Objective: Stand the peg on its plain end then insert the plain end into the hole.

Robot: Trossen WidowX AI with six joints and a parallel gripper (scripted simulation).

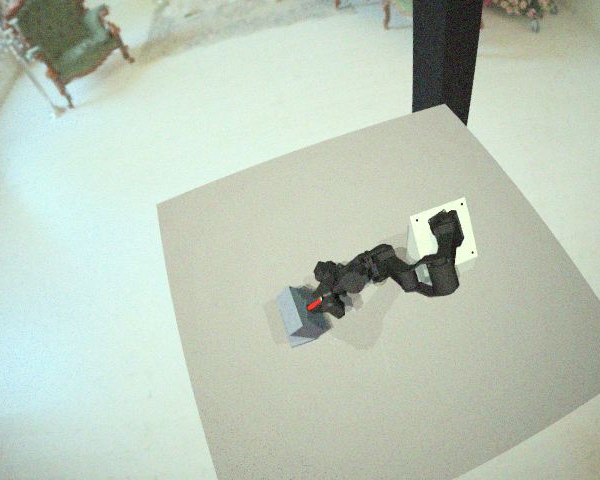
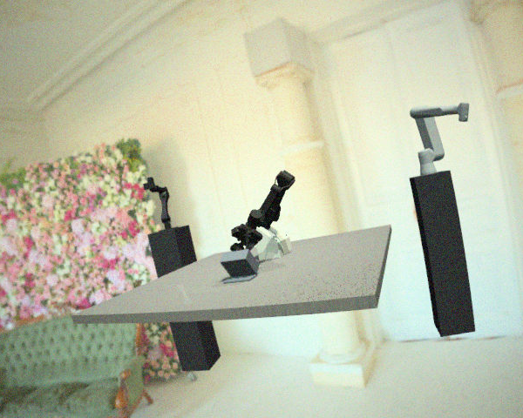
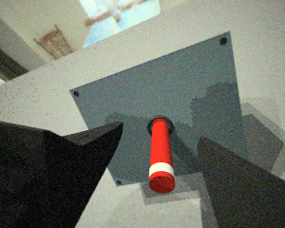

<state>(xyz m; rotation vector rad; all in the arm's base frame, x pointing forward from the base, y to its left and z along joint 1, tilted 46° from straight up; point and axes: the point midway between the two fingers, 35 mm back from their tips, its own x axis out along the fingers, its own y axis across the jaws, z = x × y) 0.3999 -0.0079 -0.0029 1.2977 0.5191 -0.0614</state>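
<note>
The red peg lies 20 mm behind my gripper tip. Also, from my gripper tip: grey sloped panel (30 mm ahead, 30 mm below).
</note>
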